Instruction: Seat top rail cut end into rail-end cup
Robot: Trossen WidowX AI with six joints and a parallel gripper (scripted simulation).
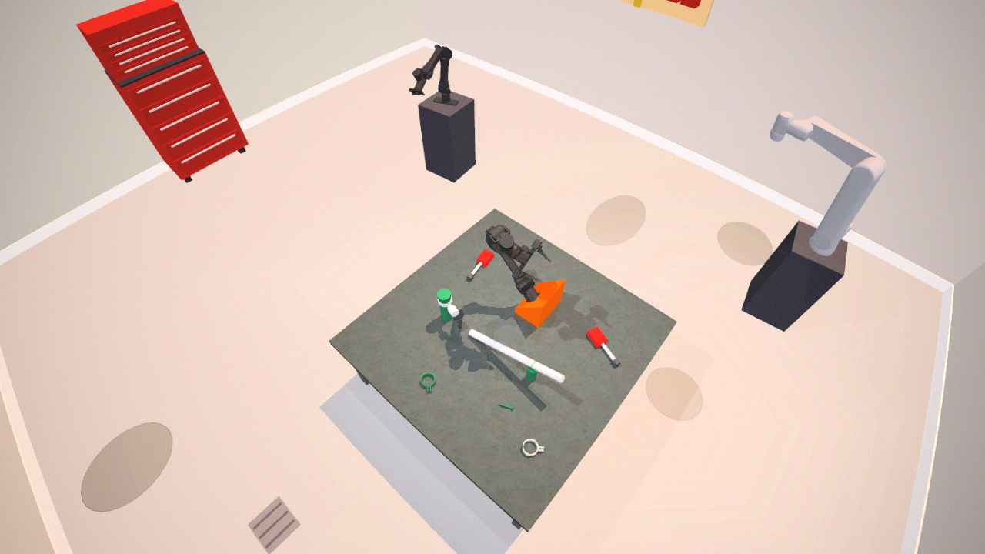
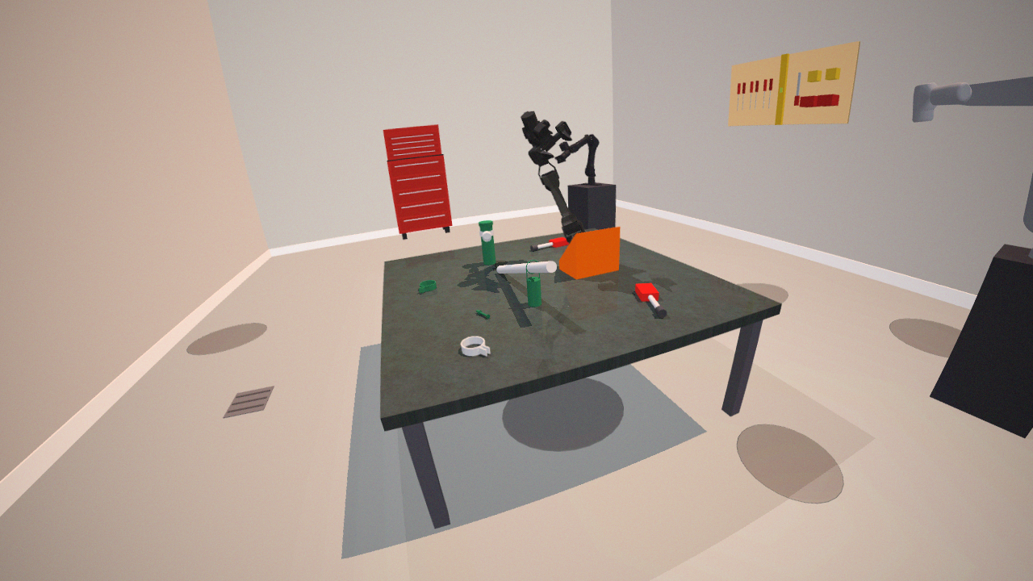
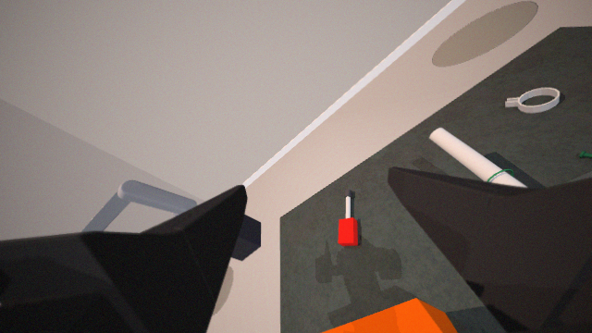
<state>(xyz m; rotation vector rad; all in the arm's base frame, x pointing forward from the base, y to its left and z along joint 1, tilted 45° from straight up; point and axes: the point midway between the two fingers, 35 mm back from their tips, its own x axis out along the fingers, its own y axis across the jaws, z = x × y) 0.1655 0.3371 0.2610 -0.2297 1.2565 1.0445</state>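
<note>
My gripper tip is 19 cm short of the rail-end cup, 36 cm to the left of it and 37 cm above it. Also, from my gripper tip: short green post: 21 cm ahead, 12 cm to the left, 42 cm below; small green bolt: 40 cm ahead, 11 cm to the left, 51 cm below.
</note>
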